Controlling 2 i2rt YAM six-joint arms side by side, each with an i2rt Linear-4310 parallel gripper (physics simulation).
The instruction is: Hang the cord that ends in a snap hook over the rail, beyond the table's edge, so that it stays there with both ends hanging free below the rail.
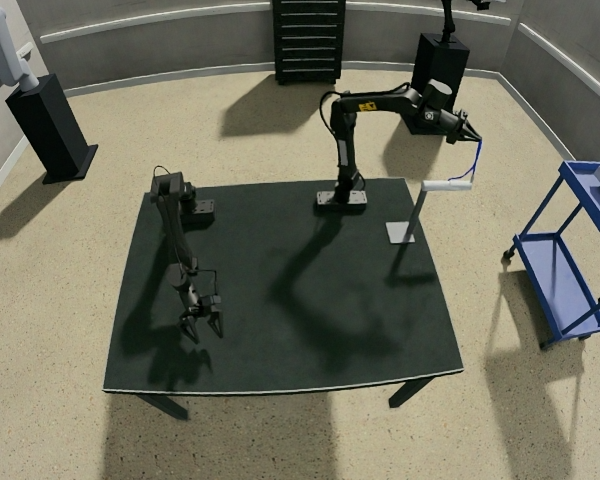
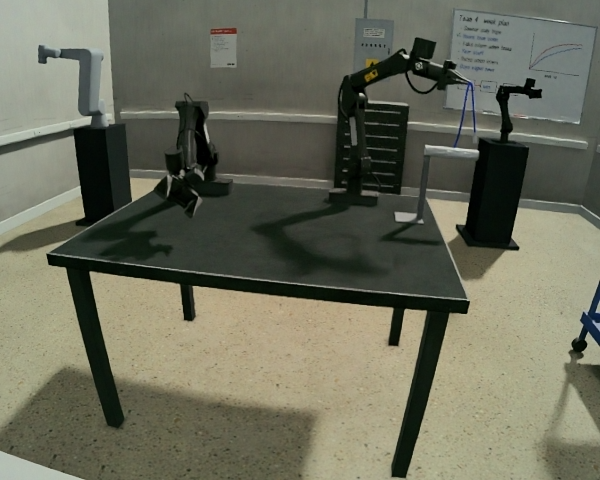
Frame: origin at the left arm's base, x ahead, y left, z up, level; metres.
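Seen in the pictures: left gripper, fingertip midpoint: (image 1: 481, 140) (image 2: 471, 83); right gripper, fingertip midpoint: (image 1: 210, 340) (image 2: 178, 208); left arm's base at its link origin: (image 1: 341, 199) (image 2: 353, 194); right arm's base at its link origin: (image 1: 190, 209) (image 2: 208, 181).
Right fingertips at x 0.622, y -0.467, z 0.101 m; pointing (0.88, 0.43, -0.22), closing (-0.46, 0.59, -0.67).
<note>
Pixels of each thing's top centre, then the offset from my right fingertips to it. "pt": a spot on its surface instead. Level surfaces: height alone.
- blue cord at a spot on its surface: (image 1: 477, 155) pt dx -0.370, dy +0.814, dz +0.345 m
- snap hook at its top centre: (image 2: 475, 132) dx -0.427, dy +0.876, dz +0.216 m
- white rail at its top centre: (image 1: 448, 182) (image 2: 452, 147) dx -0.457, dy +0.807, dz +0.149 m
- rail's grey base plate at a spot on its surface: (image 2: 407, 217) (image 1: 399, 232) pt dx -0.453, dy +0.677, dz -0.123 m
- dark table at its surface level: dz -0.129 m
My left gripper (image 1: 480, 139) (image 2: 469, 82) is shut on the blue cord (image 1: 477, 155) (image 2: 473, 112), above and behind the rail's outer end. Two strands hang from the fingertips. One reaches down to the far side of the rail, where its lower end is hidden. The other ends in a small pale piece, probably the snap hook (image 2: 475, 138), near the rail's outer end. The white rail (image 1: 446, 185) (image 2: 451, 152) is level on a grey post and sticks out past the table's right edge. My right gripper (image 1: 209, 339) (image 2: 194, 209) is open and empty above the table's left part.
The rail's grey base plate (image 1: 400, 232) (image 2: 407, 217) stands near the right edge of the dark table (image 1: 280, 360) (image 2: 280, 260). A blue cart (image 1: 535, 280) stands on the floor at the right. A black pedestal (image 1: 440, 65) (image 2: 496, 195) with another arm stands behind the rail.
</note>
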